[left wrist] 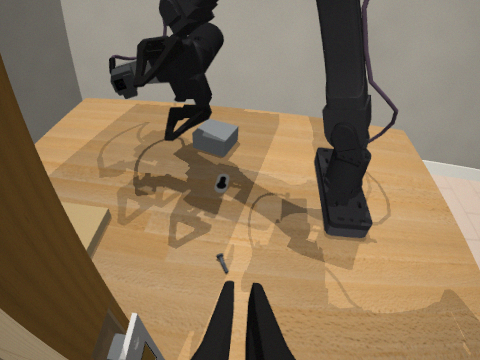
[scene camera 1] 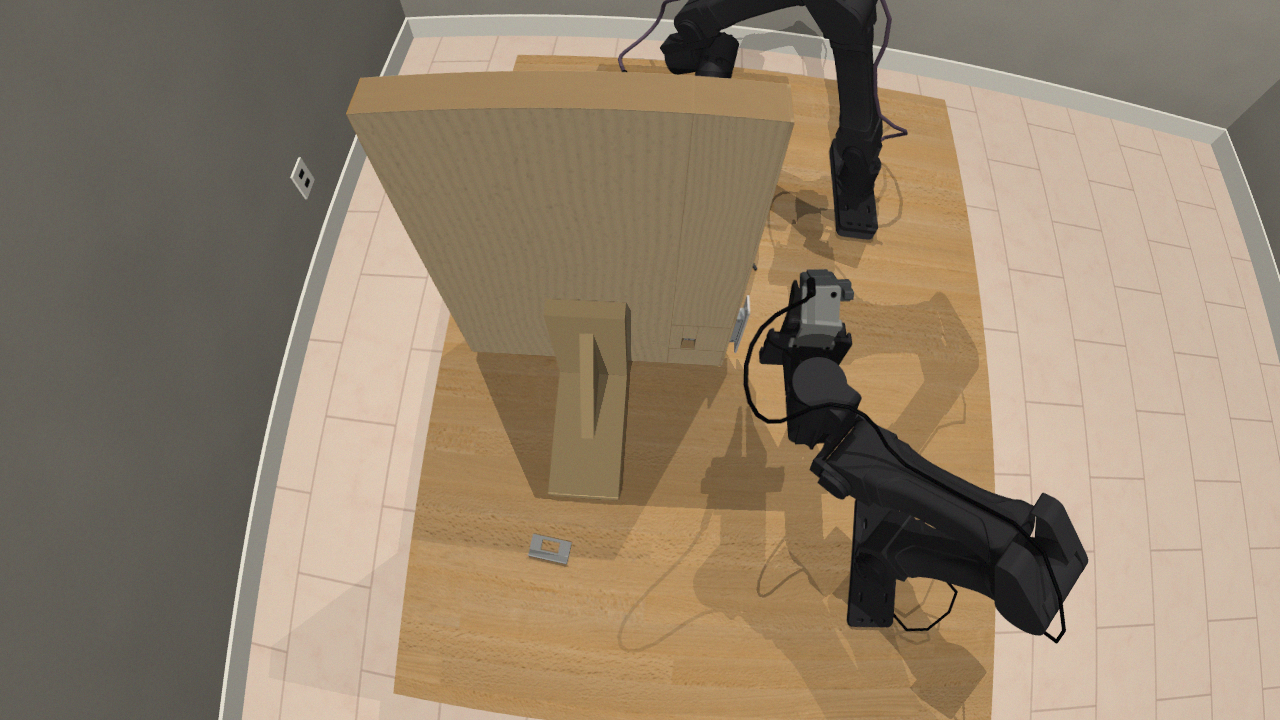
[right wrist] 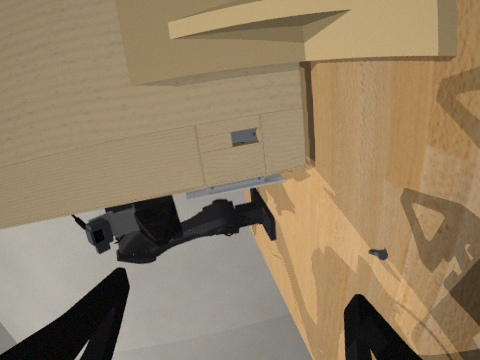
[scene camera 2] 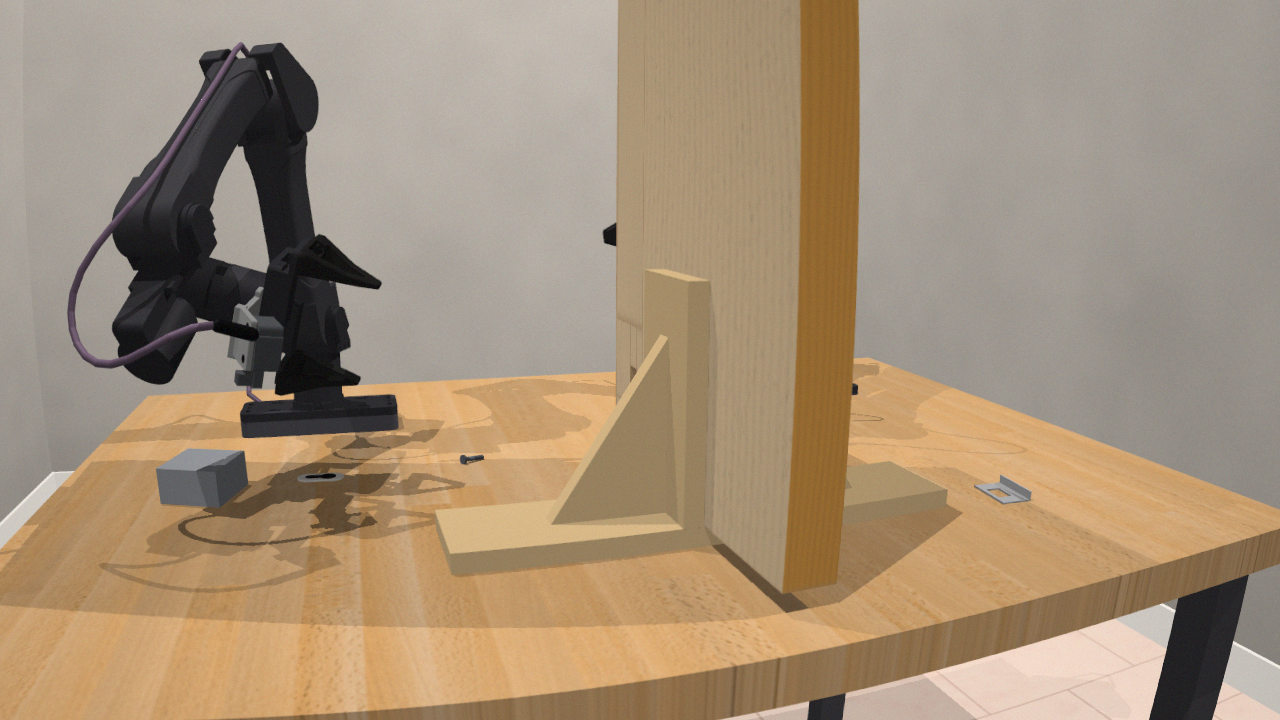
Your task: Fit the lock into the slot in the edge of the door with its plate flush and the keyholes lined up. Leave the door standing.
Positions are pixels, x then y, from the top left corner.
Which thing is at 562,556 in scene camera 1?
An angled metal plate.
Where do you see a wooden door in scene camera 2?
738,136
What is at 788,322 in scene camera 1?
The left gripper.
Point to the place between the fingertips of the right gripper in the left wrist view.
At 154,115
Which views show the angled metal plate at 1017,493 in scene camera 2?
Scene camera 1 and scene camera 2 only.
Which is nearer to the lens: the grey block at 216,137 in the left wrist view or the wooden door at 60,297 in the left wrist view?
The wooden door.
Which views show the grey block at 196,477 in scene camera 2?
The left wrist view and scene camera 2 only.
